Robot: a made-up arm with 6 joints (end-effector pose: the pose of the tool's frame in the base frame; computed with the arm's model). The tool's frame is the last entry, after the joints. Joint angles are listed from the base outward.
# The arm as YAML. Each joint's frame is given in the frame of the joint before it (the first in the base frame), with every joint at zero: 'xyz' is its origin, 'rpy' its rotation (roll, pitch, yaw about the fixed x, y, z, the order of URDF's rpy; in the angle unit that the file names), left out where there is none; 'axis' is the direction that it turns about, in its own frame. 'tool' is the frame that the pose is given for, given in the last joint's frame.
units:
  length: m
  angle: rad
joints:
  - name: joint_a
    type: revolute
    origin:
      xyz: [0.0, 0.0, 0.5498]
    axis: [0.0, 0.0, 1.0]
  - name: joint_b
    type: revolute
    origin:
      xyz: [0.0, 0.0, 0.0]
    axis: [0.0, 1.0, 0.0]
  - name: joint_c
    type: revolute
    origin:
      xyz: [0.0, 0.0, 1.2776]
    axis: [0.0, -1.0, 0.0]
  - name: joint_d
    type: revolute
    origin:
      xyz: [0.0, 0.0, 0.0]
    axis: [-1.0, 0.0, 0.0]
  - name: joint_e
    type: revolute
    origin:
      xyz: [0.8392, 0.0, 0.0]
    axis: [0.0, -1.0, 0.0]
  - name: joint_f
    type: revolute
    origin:
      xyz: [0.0, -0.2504, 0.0]
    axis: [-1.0, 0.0, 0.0]
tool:
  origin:
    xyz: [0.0, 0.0, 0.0]
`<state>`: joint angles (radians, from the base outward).
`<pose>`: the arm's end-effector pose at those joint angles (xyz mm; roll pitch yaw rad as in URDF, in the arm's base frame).
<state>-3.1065 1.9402 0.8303 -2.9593 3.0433 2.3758</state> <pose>-1514.4 -299.6 -683.3 -2.2229 -1.0130 0.0687</pose>
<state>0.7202 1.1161 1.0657 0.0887 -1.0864 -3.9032</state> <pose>1658.1 1123.0 1090.8 -2.5882 1.1286 0.5360</pose>
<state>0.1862 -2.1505 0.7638 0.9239 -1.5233 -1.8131</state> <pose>-1870.2 -505.9 -155.6 3.1355 -0.6401 -1.2729</pose>
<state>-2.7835 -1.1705 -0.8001 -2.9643 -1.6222 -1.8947</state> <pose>440.7 -98.2 1310.3 2.2772 -1.1147 -0.0533</pose>
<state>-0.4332 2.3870 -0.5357 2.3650 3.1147 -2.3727</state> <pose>160.4 122.6 -734.5 -1.5499 -0.2380 -0.4138</pose>
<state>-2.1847 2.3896 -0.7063 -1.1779 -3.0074 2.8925</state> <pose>-92.1 35.7 -190.5 2.2039 -0.0966 -2.0602</pose>
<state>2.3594 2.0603 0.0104 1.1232 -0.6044 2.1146</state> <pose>-591.2 740.1 -899.7 0.4708 0.6647 -0.0735</pose>
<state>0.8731 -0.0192 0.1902 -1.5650 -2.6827 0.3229</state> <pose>546.2 649.2 1756.7 1.1592 0.1900 -2.7365</pose>
